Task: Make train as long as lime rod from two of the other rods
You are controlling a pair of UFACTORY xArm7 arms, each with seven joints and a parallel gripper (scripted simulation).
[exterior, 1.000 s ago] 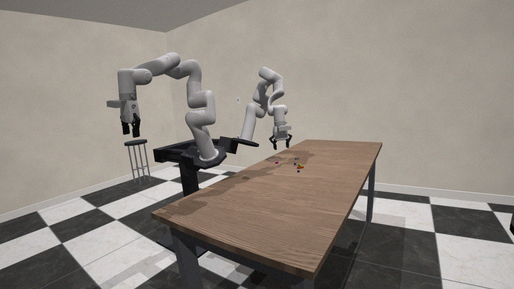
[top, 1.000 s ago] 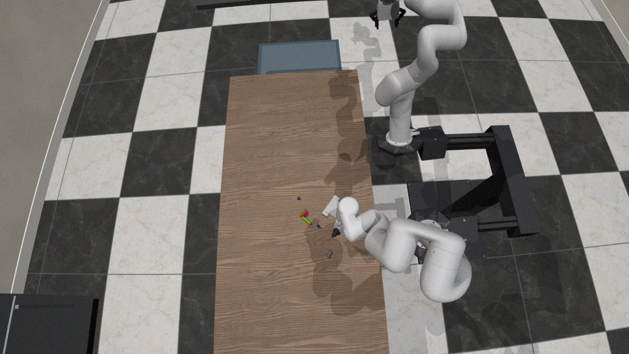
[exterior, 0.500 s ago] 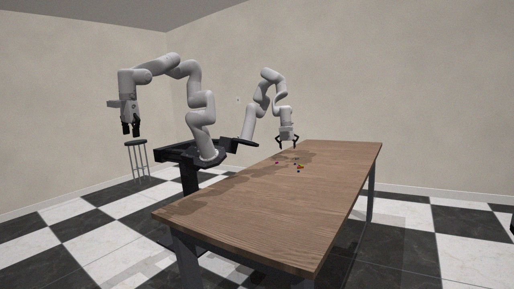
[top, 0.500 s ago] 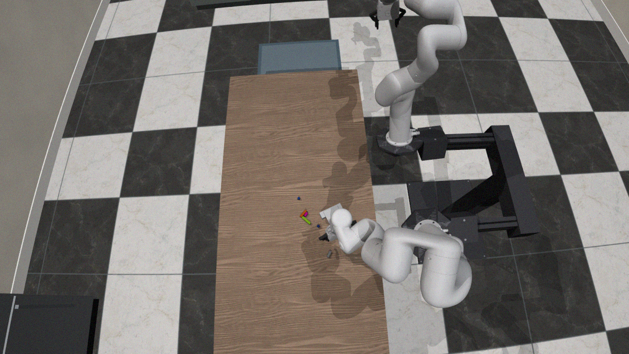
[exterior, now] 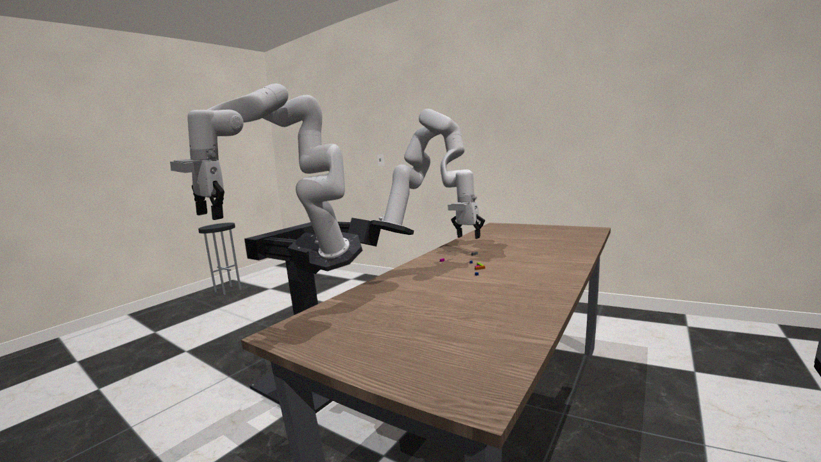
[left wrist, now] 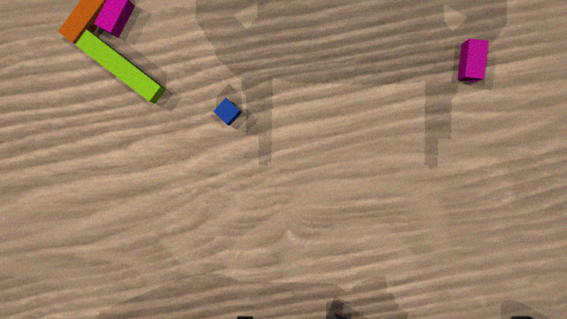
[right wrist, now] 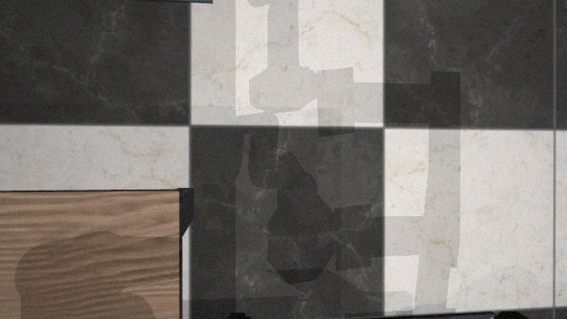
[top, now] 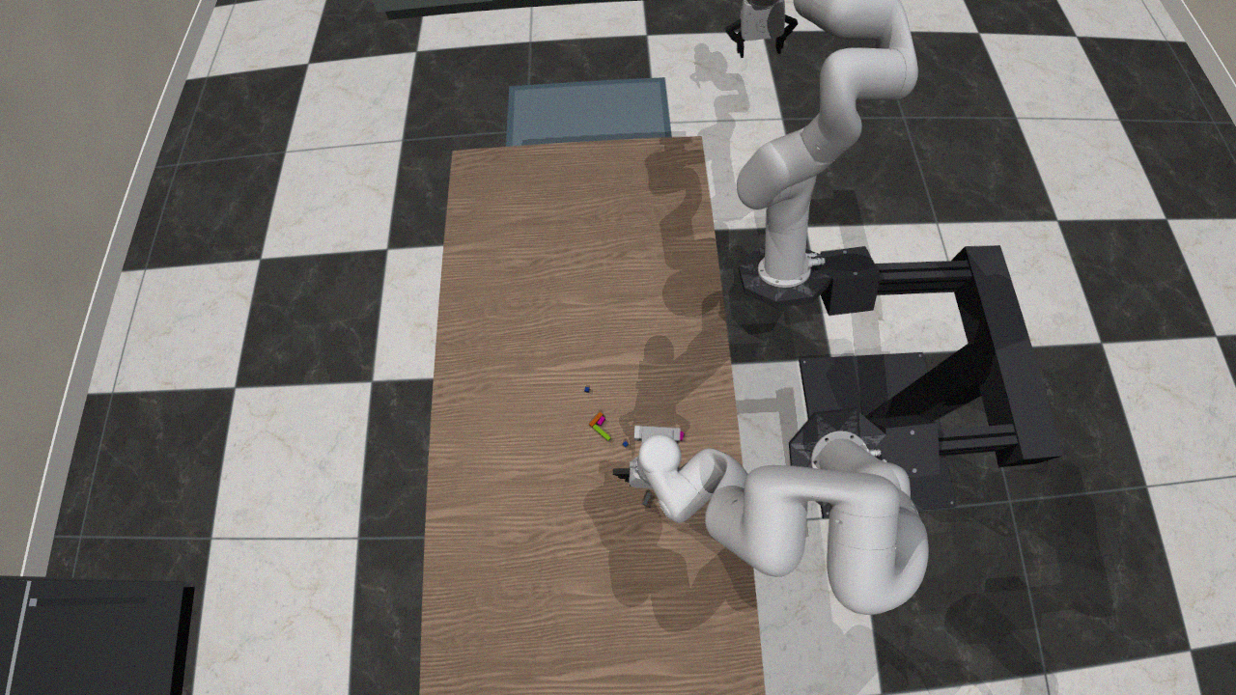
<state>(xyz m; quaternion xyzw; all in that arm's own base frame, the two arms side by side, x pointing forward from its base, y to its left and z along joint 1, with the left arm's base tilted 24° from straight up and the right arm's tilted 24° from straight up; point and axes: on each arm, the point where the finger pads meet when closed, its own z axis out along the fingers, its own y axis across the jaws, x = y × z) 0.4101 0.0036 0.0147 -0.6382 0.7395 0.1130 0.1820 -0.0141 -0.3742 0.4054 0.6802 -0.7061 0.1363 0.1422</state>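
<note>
Now: left hand 9 cm above the grey rod, 3 cm to the right of it and 2 cm short of it. From my left hand the other things lie so: lime rod 14 cm to the right, 9 cm below, 9 cm ahead; orange rod 18 cm to the right, 10 cm ahead, 9 cm below.
</note>
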